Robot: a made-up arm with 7 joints.
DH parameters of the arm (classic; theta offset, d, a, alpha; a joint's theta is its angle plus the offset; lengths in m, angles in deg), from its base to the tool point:
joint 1: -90 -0.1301 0.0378 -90
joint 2: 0 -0.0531 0.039 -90
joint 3: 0 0.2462 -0.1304 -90
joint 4: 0 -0.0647 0.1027 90
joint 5: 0 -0.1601 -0.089 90
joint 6: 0 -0.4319 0.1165 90
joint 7: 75.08 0 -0.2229 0
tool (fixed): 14.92 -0.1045 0 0
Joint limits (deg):
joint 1: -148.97..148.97
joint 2: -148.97..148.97
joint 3: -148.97..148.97
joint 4: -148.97..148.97
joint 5: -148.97..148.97
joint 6: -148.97..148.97
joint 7: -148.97..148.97
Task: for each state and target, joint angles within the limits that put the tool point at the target. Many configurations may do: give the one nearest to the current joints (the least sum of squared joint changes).
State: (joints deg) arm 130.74 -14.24 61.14 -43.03 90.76 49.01 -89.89
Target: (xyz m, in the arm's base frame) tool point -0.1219 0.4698 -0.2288
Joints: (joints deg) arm 144.67 10.47 60.66 -23.46 110.77 35.75 -83.67
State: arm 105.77 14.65 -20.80 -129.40 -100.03 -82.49 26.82
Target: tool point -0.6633 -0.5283 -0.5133
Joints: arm 122.30 23.01 -22.77 -148.97 -105.65 -74.51 -22.82
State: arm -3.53 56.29 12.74 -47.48 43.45 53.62 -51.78
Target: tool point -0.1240 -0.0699 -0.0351
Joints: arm -12.33 53.27 13.71 -71.70 39.74 51.24 -91.58
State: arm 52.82 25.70 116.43 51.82 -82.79 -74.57 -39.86
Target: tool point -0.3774 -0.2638 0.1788
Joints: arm 29.78 15.32 126.09 32.63 -95.31 -78.81 -6.31
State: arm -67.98 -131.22 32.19 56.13 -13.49 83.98 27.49
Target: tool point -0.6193 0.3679 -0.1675
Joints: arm -72.44 -134.48 23.84 56.61 -3.51 88.03 27.77
